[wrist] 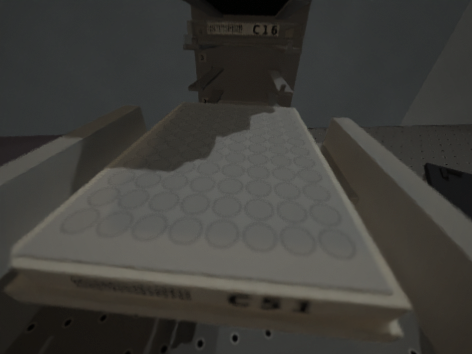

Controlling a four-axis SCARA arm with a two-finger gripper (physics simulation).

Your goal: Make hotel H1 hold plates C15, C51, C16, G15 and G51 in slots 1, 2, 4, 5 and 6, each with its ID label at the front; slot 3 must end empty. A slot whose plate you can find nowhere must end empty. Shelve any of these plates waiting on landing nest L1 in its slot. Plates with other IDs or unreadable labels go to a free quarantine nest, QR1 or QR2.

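Places are measured from the arm's base along level axes (x ahead, y left, z up), in centimetres.
Pixels of known places: gripper, fingertip midpoint: point(233, 129).
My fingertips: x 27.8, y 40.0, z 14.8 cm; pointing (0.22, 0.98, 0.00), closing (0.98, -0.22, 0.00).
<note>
Behind a point stands the place of what it marks.
A white well plate point(225, 200) {y 34.0, x 26.9, z 15.1 cm} with rows of round wells fills the middle of the view, and the label C51 with a barcode faces me on its near edge. My gripper point(233, 129) {y 40.0, x 27.8, z 14.8 cm} is shut on this plate, one finger along each long side. The hotel point(245, 67) {y 59.0, x 31.7, z 15.8 cm} stands behind the far end of the plate. A plate labelled C16 point(244, 30) {y 46.5, x 29.3, z 19.4 cm} sits in it above the mark 3, label facing me. The shelf ledges at mark 3 hold no plate. The lowest part of the hotel is hidden by the held plate. A shadow covers the far left of the held plate.
A dark flat block point(452, 187) {y 42.7, x 53.2, z 6.3 cm} lies at the right edge on the perforated deck point(400, 145) {y 61.7, x 67.6, z 1.3 cm}. More of the perforated deck shows below the held plate. Grey walls stand behind the hotel.
</note>
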